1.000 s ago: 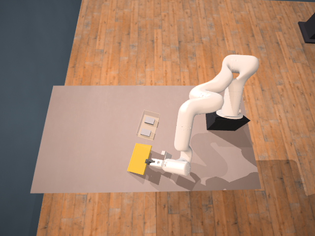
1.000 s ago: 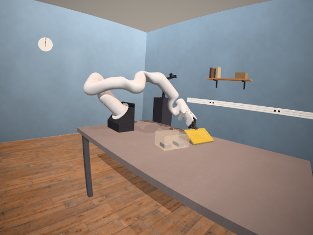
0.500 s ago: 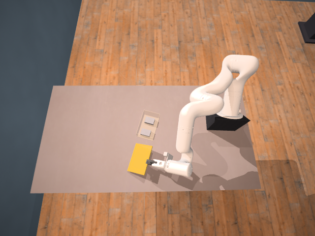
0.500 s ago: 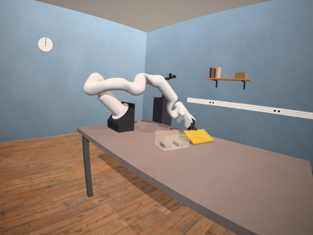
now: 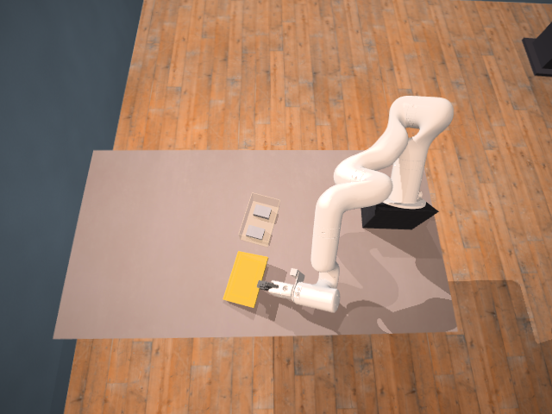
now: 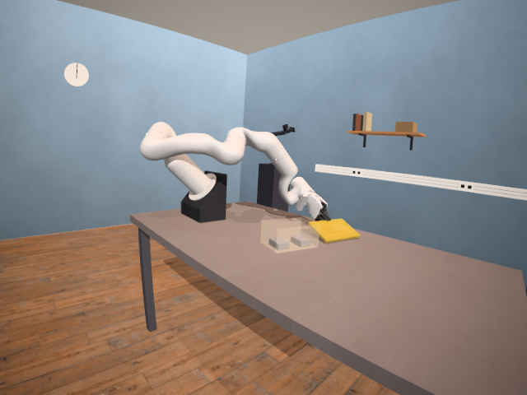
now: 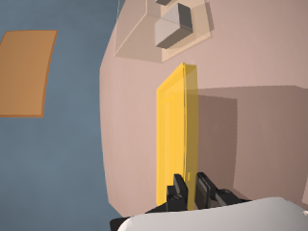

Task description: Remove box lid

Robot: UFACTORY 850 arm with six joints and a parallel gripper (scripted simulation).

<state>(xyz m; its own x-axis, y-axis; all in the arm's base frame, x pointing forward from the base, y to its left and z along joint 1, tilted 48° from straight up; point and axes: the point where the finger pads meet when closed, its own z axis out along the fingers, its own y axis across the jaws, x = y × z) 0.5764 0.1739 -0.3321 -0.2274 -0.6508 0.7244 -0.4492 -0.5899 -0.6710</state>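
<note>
Now: hand 80 mm short of the yellow lid, 30 mm to the left of it and 30 mm above it. The rest, counted from my hand: clear box (290 mm to the right, 30 mm ahead, 20 mm below).
</note>
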